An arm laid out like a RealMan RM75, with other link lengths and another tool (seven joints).
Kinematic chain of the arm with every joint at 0, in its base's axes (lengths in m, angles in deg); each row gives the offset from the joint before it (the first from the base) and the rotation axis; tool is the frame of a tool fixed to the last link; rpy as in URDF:
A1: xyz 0 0 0.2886 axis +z
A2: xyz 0 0 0 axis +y
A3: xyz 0 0 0.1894 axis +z
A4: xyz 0 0 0 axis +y
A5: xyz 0 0 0.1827 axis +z
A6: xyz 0 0 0 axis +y
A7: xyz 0 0 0.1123 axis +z
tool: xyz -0.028 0.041 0.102 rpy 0 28.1 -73.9
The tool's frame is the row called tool.
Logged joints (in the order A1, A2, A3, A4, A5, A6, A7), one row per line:
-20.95, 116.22, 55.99, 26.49, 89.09, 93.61, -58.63
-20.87, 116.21, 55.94, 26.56, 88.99, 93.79, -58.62
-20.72, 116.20, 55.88, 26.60, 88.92, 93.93, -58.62
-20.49, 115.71, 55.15, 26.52, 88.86, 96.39, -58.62
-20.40, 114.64, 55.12, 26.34, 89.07, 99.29, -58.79
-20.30, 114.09, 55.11, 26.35, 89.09, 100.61, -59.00
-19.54, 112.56, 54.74, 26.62, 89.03, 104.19, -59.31
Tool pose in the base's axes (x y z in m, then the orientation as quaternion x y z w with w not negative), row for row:
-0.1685, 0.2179, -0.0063, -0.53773, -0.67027, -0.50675, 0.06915
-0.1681, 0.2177, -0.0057, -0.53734, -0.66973, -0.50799, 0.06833
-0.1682, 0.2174, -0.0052, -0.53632, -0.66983, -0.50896, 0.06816
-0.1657, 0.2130, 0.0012, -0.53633, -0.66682, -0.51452, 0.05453
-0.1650, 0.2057, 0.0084, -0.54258, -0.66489, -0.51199, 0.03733
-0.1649, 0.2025, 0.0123, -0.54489, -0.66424, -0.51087, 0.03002
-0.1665, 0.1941, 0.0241, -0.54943, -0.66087, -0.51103, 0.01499
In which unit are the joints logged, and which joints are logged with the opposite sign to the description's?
The joints are logged in degrees. Opposite sign: A2.
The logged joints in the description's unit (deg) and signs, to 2 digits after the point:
-20.95, -116.22, 55.99, 26.49, 89.09, 93.61, -58.63
-20.87, -116.21, 55.94, 26.56, 88.99, 93.79, -58.62
-20.72, -116.20, 55.88, 26.60, 88.92, 93.93, -58.62
-20.49, -115.71, 55.15, 26.52, 88.86, 96.39, -58.62
-20.40, -114.64, 55.12, 26.34, 89.07, 99.29, -58.79
-20.30, -114.09, 55.11, 26.35, 89.09, 100.61, -59.00
-19.54, -112.56, 54.74, 26.62, 89.03, 104.19, -59.31

